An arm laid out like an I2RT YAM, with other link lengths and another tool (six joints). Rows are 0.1 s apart.
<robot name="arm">
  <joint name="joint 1" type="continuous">
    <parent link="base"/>
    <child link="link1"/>
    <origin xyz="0 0 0.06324"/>
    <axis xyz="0 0 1"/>
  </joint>
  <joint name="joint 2" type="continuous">
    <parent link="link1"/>
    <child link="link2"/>
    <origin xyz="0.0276 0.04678 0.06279"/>
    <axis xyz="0 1 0"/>
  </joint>
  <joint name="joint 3" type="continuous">
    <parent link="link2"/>
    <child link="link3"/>
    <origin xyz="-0.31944 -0.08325 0"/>
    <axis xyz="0 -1 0"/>
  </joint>
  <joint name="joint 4" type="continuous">
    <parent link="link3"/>
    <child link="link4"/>
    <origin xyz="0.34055 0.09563 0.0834"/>
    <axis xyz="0 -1 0"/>
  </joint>
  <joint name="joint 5" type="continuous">
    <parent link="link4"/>
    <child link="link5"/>
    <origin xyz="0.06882 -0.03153 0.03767"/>
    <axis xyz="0 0 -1"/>
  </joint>
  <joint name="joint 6" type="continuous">
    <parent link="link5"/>
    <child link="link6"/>
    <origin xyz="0.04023 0 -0.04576"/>
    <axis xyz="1 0 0"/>
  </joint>
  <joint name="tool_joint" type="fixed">
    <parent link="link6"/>
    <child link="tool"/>
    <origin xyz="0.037 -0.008 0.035" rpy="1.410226 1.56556 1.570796"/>
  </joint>
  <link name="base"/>
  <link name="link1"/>
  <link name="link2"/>
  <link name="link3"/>
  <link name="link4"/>
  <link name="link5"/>
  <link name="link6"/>
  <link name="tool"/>
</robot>
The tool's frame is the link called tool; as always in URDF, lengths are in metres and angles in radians. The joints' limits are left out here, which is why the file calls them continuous.
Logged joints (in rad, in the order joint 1, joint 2, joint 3, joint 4, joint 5, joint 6), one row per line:
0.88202, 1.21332, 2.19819, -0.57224, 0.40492, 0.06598
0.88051, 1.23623, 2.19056, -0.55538, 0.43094, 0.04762
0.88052, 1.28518, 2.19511, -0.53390, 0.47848, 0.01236
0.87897, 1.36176, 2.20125, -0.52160, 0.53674, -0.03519
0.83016, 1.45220, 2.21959, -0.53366, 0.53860, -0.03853
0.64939, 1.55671, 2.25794, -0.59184, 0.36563, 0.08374
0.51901, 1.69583, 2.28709, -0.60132, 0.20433, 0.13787
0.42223, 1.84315, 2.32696, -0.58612, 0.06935, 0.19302
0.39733, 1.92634, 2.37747, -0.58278, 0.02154, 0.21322
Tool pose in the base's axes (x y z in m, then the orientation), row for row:
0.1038, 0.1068, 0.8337, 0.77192, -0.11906, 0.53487, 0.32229
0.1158, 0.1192, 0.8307, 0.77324, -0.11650, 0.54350, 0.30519
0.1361, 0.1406, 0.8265, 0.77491, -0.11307, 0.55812, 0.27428
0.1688, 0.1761, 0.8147, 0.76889, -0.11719, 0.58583, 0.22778
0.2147, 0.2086, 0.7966, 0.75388, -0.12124, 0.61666, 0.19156
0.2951, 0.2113, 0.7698, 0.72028, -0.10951, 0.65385, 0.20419
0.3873, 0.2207, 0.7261, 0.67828, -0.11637, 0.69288, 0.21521
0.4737, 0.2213, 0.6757, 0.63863, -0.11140, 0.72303, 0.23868
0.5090, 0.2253, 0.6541, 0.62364, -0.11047, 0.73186, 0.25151
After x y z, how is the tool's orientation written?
As a quaternion, w x y z.
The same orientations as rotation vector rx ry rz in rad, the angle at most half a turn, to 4 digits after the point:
-0.2581, 1.1593, 0.6985
-0.2524, 1.1774, 0.6612
-0.2448, 1.2083, 0.5938
-0.2543, 1.2712, 0.4943
-0.2646, 1.3456, 0.4180
-0.2420, 1.4451, 0.4513
-0.2614, 1.5566, 0.4835
-0.2542, 1.6501, 0.5447
-0.2536, 1.6803, 0.5775

